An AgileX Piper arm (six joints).
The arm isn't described. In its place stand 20 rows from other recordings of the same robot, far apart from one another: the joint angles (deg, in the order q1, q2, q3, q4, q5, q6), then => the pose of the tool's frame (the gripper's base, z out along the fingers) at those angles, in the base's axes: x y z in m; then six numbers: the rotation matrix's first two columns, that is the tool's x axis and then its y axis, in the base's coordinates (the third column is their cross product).
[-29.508 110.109 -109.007 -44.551 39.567 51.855] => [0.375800, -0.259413, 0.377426, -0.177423, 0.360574, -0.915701, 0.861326, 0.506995, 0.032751]
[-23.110 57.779 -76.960 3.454 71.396 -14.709] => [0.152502, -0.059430, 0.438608, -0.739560, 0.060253, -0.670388, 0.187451, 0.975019, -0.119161]
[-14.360 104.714 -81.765 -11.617 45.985 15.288] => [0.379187, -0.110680, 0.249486, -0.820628, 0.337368, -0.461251, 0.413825, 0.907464, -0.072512]
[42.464 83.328 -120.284 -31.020 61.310 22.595] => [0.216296, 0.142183, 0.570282, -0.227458, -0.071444, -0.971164, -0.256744, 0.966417, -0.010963]
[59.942 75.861 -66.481 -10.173 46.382 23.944] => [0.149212, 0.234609, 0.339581, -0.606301, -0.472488, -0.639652, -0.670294, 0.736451, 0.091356]
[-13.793 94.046 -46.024 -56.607 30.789 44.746] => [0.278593, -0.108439, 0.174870, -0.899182, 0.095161, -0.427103, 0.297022, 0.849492, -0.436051]
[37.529 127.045 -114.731 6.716 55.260 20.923] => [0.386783, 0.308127, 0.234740, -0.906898, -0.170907, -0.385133, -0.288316, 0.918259, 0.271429]
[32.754 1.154 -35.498 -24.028 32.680 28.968] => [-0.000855, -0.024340, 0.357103, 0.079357, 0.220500, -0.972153, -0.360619, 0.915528, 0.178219]
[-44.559 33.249 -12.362 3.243 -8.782 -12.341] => [0.086721, -0.086499, 0.251335, -0.199596, -0.026281, -0.979526, 0.684718, 0.711339, -0.158610]
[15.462 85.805 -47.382 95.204 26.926 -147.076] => [0.286888, 0.121936, 0.246112, 0.167886, -0.675709, -0.717796, -0.767429, 0.367443, -0.525393]
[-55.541 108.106 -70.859 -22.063 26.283 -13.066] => [0.212342, -0.336184, 0.189081, -0.868427, 0.315391, -0.382575, 0.466487, 0.781180, -0.414907]
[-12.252 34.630 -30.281 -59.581 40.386 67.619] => [0.096418, -0.072969, 0.311004, -0.184371, 0.263197, -0.946961, 0.754934, 0.654865, 0.035029]
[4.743 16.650 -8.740 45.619 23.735 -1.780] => [0.071521, 0.032202, 0.220303, -0.486234, 0.594041, -0.640852, -0.036750, 0.718834, 0.694210]
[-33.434 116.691 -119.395 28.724 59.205 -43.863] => [0.406454, -0.223337, 0.351659, -0.675825, -0.069386, -0.733789, -0.053908, 0.997546, -0.044677]
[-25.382 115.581 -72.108 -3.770 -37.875 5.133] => [0.415065, -0.192862, 0.221191, 0.004311, 0.039552, -0.999208, 0.391949, 0.919199, 0.038075]
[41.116 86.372 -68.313 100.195 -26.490 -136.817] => [0.288155, 0.198489, 0.346615, -0.030318, -0.718262, -0.695112, -0.361001, 0.656359, -0.662474]
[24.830 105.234 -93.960 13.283 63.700 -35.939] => [0.350170, 0.182677, 0.296435, -0.497555, -0.768807, -0.401715, -0.837307, 0.546657, -0.009131]
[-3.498 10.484 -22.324 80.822 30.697 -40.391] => [0.042738, 0.043334, 0.321599, -0.123176, 0.551720, -0.824884, -0.466737, 0.701336, 0.538781]
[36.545 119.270 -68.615 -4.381 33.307 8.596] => [0.307771, 0.223361, 0.097282, -0.836005, -0.512698, -0.195541, -0.518474, 0.854744, -0.024438]
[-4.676 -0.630 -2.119 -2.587 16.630 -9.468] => [0.052324, -0.005459, 0.200058, -0.169834, -0.193788, -0.966231, 0.060386, 0.976586, -0.206479]
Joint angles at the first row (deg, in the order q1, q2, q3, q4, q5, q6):
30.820, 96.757, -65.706, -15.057, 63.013, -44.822
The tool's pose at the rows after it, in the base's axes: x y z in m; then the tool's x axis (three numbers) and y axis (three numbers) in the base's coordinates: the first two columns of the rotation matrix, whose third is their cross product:
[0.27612, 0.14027, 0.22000, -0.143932, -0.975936, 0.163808, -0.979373, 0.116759, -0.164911]
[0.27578, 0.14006, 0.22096, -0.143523, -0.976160, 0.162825, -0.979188, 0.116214, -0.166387]
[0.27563, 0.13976, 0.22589, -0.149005, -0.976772, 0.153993, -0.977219, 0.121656, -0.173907]
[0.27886, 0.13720, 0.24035, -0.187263, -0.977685, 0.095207, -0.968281, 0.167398, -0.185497]
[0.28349, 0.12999, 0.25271, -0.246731, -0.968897, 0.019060, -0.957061, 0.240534, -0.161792]
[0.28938, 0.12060, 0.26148, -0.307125, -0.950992, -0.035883, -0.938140, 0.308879, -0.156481]
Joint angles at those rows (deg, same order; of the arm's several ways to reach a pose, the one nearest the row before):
30.820, 96.757, -65.705, -14.995, 63.137, -44.874
30.821, 96.580, -65.707, -14.995, 63.204, -44.930
30.752, 96.005, -66.162, -14.805, 63.596, -44.929
29.417, 94.703, -68.090, -12.308, 64.132, -45.279
26.643, 93.781, -70.044, -7.617, 65.095, -46.319
23.921, 93.190, -71.373, -4.930, 65.169, -46.261

